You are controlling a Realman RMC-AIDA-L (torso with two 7-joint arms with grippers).
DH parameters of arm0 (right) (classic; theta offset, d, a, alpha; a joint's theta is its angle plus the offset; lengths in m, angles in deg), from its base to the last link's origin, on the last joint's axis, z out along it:
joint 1: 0 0.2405 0 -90
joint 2: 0 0 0 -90
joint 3: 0 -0.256 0 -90
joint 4: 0 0 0 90
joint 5: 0 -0.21 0 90
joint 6: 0 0 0 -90
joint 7: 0 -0.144 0 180
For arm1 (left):
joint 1: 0 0.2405 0 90
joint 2: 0 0 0 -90
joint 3: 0 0.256 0 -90
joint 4: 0 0 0 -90
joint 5: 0 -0.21 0 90
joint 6: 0 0 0 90
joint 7: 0 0.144 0 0
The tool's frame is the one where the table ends.
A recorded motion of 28 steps. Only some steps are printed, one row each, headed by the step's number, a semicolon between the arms.
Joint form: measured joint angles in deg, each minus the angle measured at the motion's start. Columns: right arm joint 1, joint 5, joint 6, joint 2, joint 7, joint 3, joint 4; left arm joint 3, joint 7, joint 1, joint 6, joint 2, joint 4, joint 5.
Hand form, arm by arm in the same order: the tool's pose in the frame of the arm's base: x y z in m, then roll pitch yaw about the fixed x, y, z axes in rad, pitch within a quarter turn. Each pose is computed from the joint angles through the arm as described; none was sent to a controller.
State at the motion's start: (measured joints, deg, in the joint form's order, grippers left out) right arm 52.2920 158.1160 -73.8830 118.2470 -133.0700 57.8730 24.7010; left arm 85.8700 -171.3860 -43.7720 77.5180 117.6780 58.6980 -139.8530
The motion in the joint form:
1: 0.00 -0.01 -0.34 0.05 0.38 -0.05 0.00; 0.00 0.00 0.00 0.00 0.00 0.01 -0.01
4: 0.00 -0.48 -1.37 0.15 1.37 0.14 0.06; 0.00 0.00 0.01 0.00 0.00 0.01 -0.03
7: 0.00 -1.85 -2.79 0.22 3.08 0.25 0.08; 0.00 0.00 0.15 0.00 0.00 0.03 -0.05
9: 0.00 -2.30 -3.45 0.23 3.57 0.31 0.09; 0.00 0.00 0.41 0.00 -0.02 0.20 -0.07
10: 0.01 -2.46 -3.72 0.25 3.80 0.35 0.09; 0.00 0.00 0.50 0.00 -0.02 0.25 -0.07
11: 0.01 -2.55 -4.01 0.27 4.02 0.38 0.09; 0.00 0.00 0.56 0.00 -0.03 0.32 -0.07
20: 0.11 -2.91 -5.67 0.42 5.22 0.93 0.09; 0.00 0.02 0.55 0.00 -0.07 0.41 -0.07
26: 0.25 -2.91 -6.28 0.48 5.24 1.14 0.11; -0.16 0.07 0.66 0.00 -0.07 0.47 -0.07
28: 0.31 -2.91 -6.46 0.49 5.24 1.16 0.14; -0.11 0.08 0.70 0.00 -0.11 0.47 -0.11
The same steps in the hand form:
1: 0.2608 0.3648 -0.0581 -2.7996 -0.3388 -0.9629; -0.1677 0.3772 -0.0497 -2.7347 0.0480 1.1016
4: 0.2590 0.3620 -0.0593 -2.8231 -0.3524 -0.9473; -0.1678 0.3771 -0.0497 -2.7343 0.0481 1.1018
7: 0.2553 0.3587 -0.0612 -2.8663 -0.3599 -0.9210; -0.1687 0.3768 -0.0497 -2.7340 0.0480 1.1038
9: 0.2540 0.3572 -0.0617 -2.8822 -0.3639 -0.9139; -0.1698 0.3763 -0.0493 -2.7336 0.0466 1.1057
10: 0.2534 0.3565 -0.0620 -2.8890 -0.3663 -0.9100; -0.1702 0.3761 -0.0492 -2.7336 0.0462 1.1065
11: 0.2530 0.3557 -0.0622 -2.8952 -0.3697 -0.9065; -0.1703 0.3760 -0.0490 -2.7335 0.0456 1.1065
20: 0.2507 0.3512 -0.0636 -2.9289 -0.3958 -0.8825; -0.1700 0.3763 -0.0486 -2.7330 0.0448 1.1046
26: 0.2495 0.3500 -0.0639 -2.9370 -0.4055 -0.8791; -0.1705 0.3764 -0.0481 -2.7338 0.0423 1.1061
28: 0.2489 0.3498 -0.0639 -2.9392 -0.4074 -0.8779; -0.1710 0.3763 -0.0479 -2.7322 0.0430 1.1062

